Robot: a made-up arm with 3 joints.
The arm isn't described. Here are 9 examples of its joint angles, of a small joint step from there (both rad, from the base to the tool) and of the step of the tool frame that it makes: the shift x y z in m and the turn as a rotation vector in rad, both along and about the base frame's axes.
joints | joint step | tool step
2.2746 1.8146 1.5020 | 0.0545 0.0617 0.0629 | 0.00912 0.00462 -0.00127 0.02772 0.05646 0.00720
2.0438 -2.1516 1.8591 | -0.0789 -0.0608 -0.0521 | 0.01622 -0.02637 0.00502 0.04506 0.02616 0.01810
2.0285 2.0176 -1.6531 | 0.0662 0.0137 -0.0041 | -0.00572 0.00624 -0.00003 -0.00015 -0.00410 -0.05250
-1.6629 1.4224 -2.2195 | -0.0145 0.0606 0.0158 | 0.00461 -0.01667 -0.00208 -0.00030 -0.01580 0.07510
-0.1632 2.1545 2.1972 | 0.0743 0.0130 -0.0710 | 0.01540 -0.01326 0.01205 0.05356 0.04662 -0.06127
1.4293 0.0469 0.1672 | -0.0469 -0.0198 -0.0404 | 0.00540 0.00136 -0.01021 -0.03958 -0.00810 0.02710
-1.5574 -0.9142 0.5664 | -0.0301 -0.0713 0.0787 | 0.00440 0.01499 0.01547 -0.04590 0.06394 -0.04118
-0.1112 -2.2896 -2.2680 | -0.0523 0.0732 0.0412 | 0.03694 0.01012 -0.00574 0.03526 -0.02137 0.12548
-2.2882 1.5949 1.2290 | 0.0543 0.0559 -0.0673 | 0.02420 0.01544 -0.00454 -0.04549 0.04959 0.00160
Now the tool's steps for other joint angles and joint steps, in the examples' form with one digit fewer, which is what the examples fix.
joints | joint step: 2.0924 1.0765 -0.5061 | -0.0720 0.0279 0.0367
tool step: -0.0065 -0.0125 0.0089 0.0302 0.0209 0.0999
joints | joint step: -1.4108 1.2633 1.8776 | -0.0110 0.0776 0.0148
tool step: -0.0081 -0.0164 -0.0016 -0.0061 -0.0135 0.0886
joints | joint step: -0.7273 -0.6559 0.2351 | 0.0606 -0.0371 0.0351
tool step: 0.0133 0.0014 0.0086 -0.0008 0.0351 -0.0977
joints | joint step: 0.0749 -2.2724 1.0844 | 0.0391 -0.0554 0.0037
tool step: -0.0091 -0.0120 0.0003 0.0025 -0.0027 -0.0945
